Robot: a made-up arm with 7 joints. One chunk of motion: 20 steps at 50 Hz.
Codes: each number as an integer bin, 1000 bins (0 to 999) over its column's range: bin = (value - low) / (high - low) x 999, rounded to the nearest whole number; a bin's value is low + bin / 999 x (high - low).
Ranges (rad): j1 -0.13..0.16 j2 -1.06..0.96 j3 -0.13..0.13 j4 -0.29..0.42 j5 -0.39..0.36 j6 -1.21..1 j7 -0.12..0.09
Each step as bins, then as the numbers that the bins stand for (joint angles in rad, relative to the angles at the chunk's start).
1 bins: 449 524 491 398 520 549 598
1 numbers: 0.0003 -0.0005 -0.0022 -0.0071 0.0004 0.0045 0.0057
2 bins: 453 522 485 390 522 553 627
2 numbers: 0.0015 -0.0045 -0.0038 -0.0128 0.0019 0.0134 0.0118
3 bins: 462 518 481 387 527 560 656
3 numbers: 0.0041 -0.0126 -0.0048 -0.0150 0.0056 0.0288 0.0179
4 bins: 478 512 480 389 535 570 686
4 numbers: 0.0088 -0.0247 -0.0051 -0.0135 0.0117 0.0510 0.0242
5 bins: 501 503 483 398 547 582 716
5 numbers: 0.0154 -0.0429 -0.0043 -0.0071 0.0207 0.0775 0.0305
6 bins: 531 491 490 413 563 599 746
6 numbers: 0.0241 -0.0672 -0.0025 0.0035 0.0327 0.1151 0.0368
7 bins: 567 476 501 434 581 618 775
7 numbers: 0.0346 -0.0975 0.0004 0.0184 0.0462 0.1571 0.0429
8 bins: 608 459 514 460 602 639 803
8 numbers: 0.0465 -0.1319 0.0038 0.0369 0.0620 0.2036 0.0488
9 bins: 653 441 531 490 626 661 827
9 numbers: 0.0596 -0.1683 0.0082 0.0582 0.0800 0.2523 0.0538
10 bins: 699 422 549 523 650 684 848
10 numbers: 0.0729 -0.2067 0.0129 0.0817 0.0980 0.3032 0.0583
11 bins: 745 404 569 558 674 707 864
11 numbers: 0.0863 -0.2431 0.0181 0.1066 0.1160 0.3540 0.0616
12 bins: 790 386 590 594 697 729 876
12 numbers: 0.0993 -0.2795 0.0236 0.1322 0.1333 0.4027 0.0641
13 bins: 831 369 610 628 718 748 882
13 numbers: 0.1112 -0.3139 0.0288 0.1563 0.1490 0.4447 0.0654
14 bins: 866 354 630 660 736 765 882
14 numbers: 0.1214 -0.3442 0.0340 0.1791 0.1626 0.4823 0.0654
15 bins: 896 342 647 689 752 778 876
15 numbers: 0.1301 -0.3685 0.0384 0.1997 0.1746 0.5111 0.0641
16 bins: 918 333 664 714 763 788 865
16 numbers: 0.1365 -0.3867 0.0428 0.2174 0.1828 0.5332 0.0618
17 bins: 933 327 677 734 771 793 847
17 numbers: 0.1408 -0.3988 0.0462 0.2317 0.1888 0.5443 0.0580
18 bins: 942 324 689 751 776 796 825
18 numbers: 0.1435 -0.4049 0.0493 0.2437 0.1926 0.5509 0.0534
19 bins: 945 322 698 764 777 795 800
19 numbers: 0.1443 -0.4089 0.0517 0.2530 0.1933 0.5487 0.0482
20 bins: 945 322 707 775 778 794 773
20 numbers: 0.1443 -0.4089 0.0540 0.2608 0.1941 0.5465 0.0425
